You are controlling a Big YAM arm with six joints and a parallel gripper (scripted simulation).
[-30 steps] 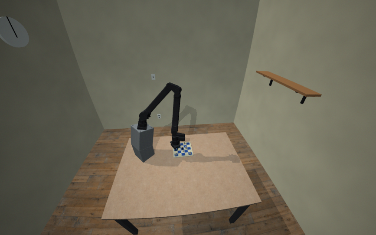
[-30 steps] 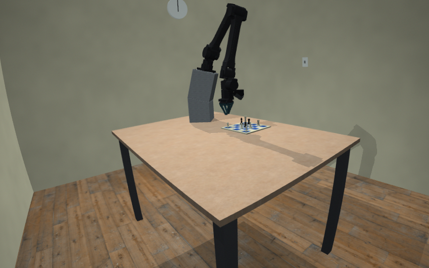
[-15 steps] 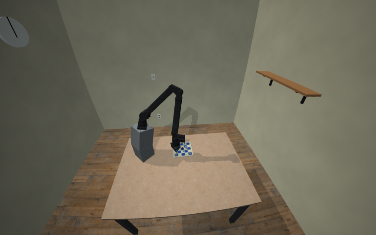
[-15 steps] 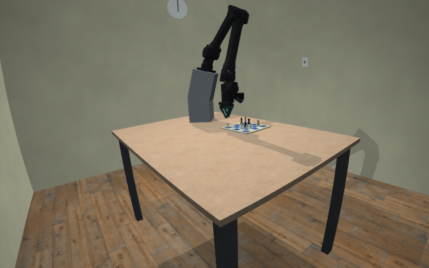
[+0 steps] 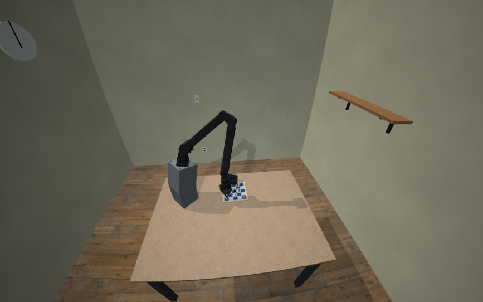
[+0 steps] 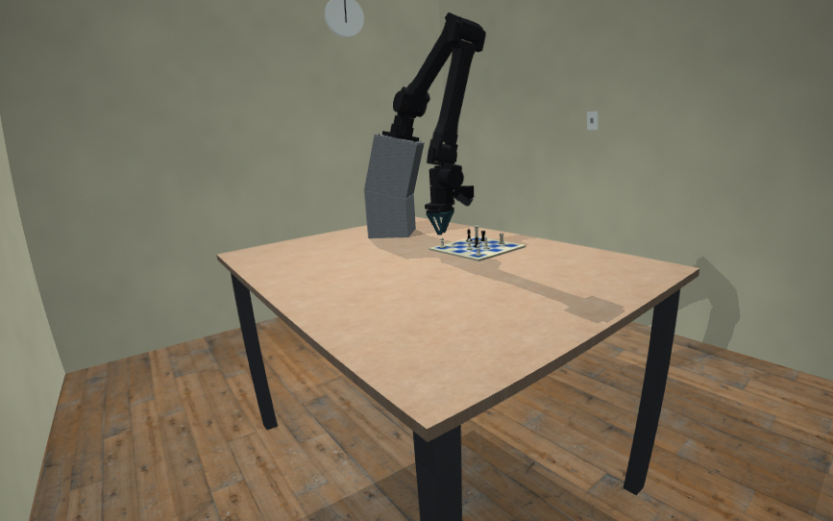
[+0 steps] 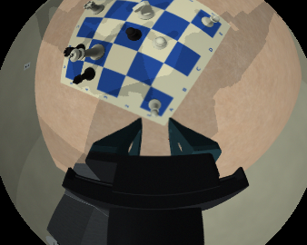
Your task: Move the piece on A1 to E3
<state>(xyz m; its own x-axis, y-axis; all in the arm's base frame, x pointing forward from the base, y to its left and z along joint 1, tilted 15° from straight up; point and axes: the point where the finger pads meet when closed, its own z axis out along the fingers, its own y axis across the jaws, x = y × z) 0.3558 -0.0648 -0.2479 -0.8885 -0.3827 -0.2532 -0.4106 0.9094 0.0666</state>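
My gripper is now 80 mm short of the chessboard, 70 mm to the right of it and 60 mm above it.
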